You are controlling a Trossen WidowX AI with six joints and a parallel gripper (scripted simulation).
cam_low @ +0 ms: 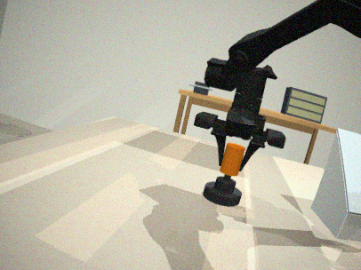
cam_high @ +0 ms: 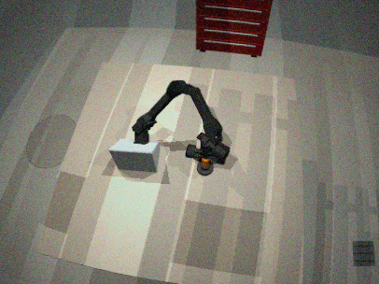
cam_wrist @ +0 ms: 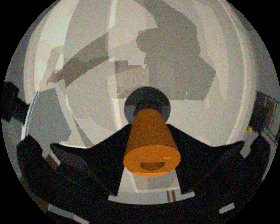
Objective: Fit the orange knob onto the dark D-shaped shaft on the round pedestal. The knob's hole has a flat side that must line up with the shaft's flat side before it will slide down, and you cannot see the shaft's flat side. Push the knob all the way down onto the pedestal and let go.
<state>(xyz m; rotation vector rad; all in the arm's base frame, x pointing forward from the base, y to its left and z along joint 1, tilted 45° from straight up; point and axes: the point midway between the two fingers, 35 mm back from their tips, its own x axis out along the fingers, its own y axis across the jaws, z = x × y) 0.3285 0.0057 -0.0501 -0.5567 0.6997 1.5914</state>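
The orange knob is 2 cm above my gripper tip. From my gripper tip the other things lie so: dark round pedestal: 4 cm below.
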